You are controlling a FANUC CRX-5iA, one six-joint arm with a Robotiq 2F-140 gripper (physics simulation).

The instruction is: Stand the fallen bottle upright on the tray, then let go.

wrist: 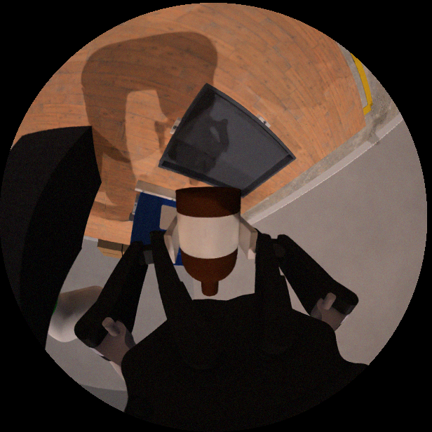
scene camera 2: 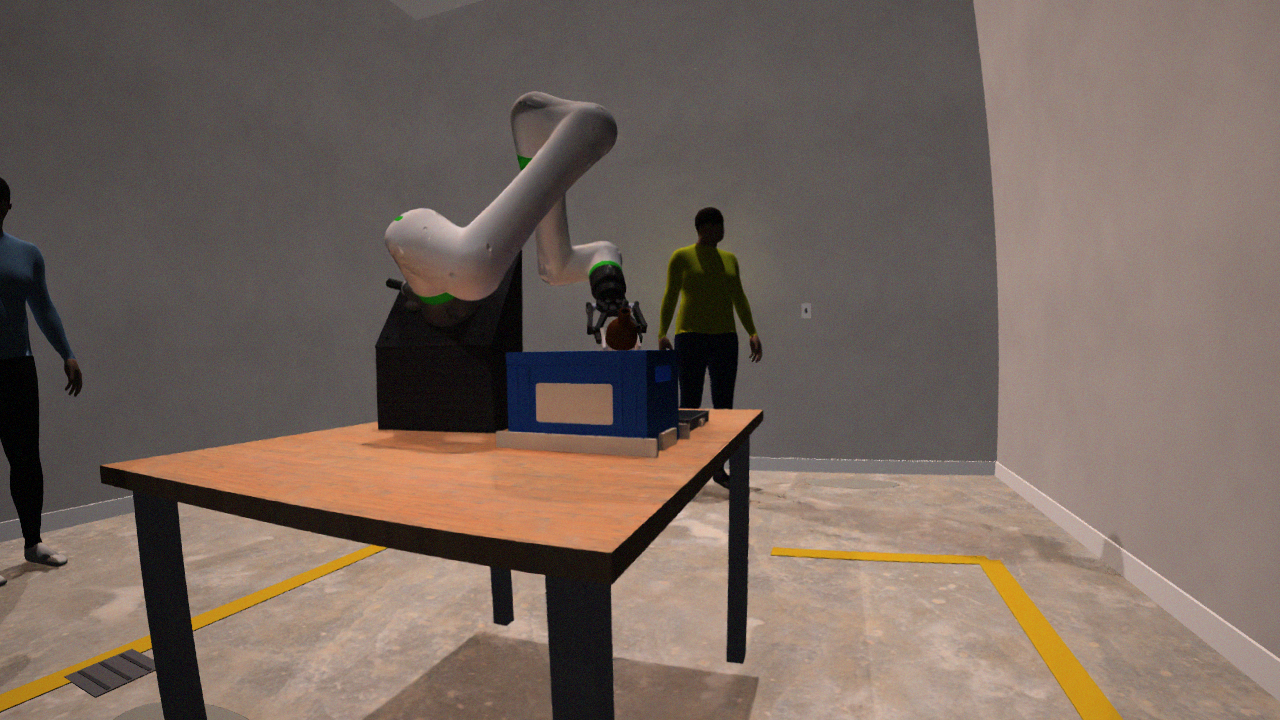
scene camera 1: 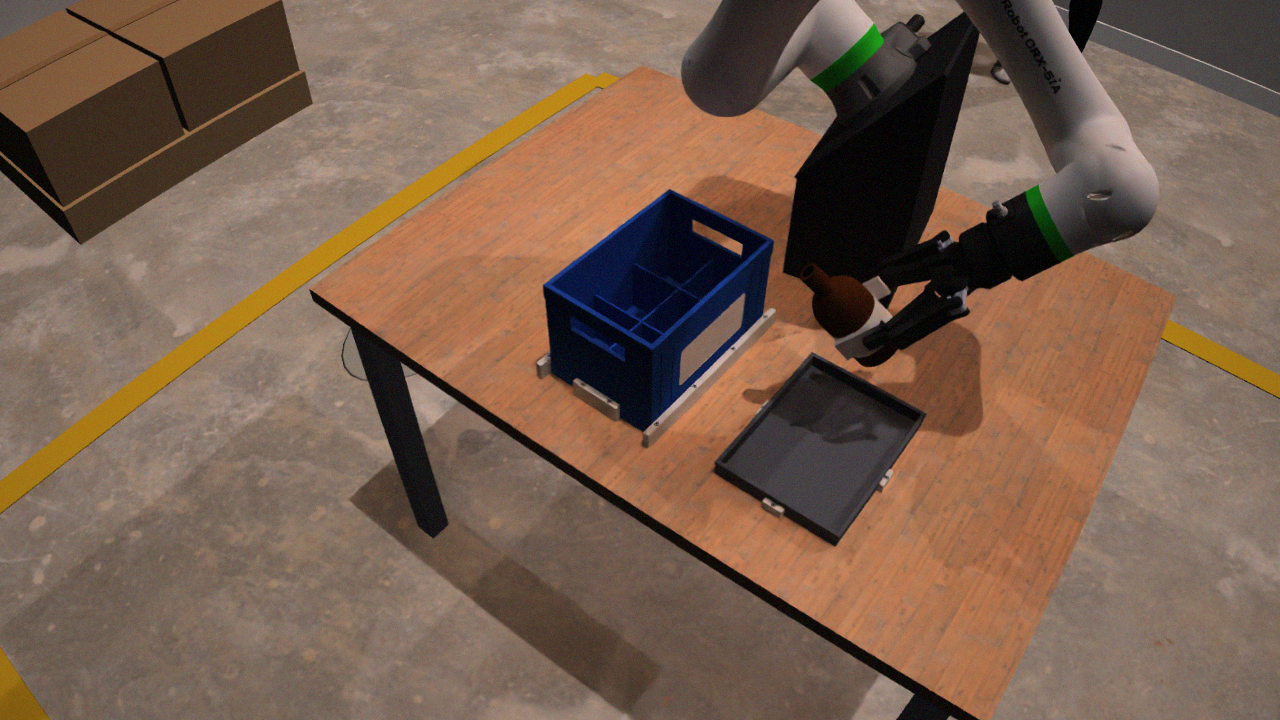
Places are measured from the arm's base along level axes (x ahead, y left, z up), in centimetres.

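Pixels of known places: gripper, fingertip midpoint: [scene camera 1: 840, 328]; arm's base, link origin: [scene camera 2: 452, 302] [scene camera 1: 879, 95].
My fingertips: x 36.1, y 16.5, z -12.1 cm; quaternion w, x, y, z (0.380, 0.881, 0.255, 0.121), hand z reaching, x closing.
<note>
Ahead of a thing's pixels: the offset from my fingertips to its top centre. "pt": to the spot under its first point.
A brown bottle [scene camera 1: 841, 306] [scene camera 2: 621, 333] [wrist: 208, 237] with a white label is held in the air, tilted, its neck up and toward the crate in scene camera 1. My gripper [scene camera 1: 866, 317] [scene camera 2: 617, 333] [wrist: 207, 225] is shut on the bottle, one finger pad on each side of the label. The dark tray @(dx +5.0, dy +3.6, dz -14.7 cm) [scene camera 1: 810, 465] [scene camera 2: 696, 416] [wrist: 250, 137] lies flat on the table. In scene camera 1 the bottle hangs beyond the tray's far corner, apart from it. In scene camera 2 the crate hides part of the tray.
A blue crate @(dx +5.2, dy -25.3, dz +0.3 cm) [scene camera 1: 599, 376] [scene camera 2: 572, 367] [wrist: 143, 217] with dividers stands beside the tray, with pale rails at its foot. The black robot pedestal [scene camera 1: 827, 223] [scene camera 2: 438, 385] stands behind. Small pale stops @(pt dx +18.2, dy +4.3, dz -15.8 cm) [scene camera 1: 772, 507] touch the tray's edges. Two people stand beyond the table in scene camera 2.
</note>
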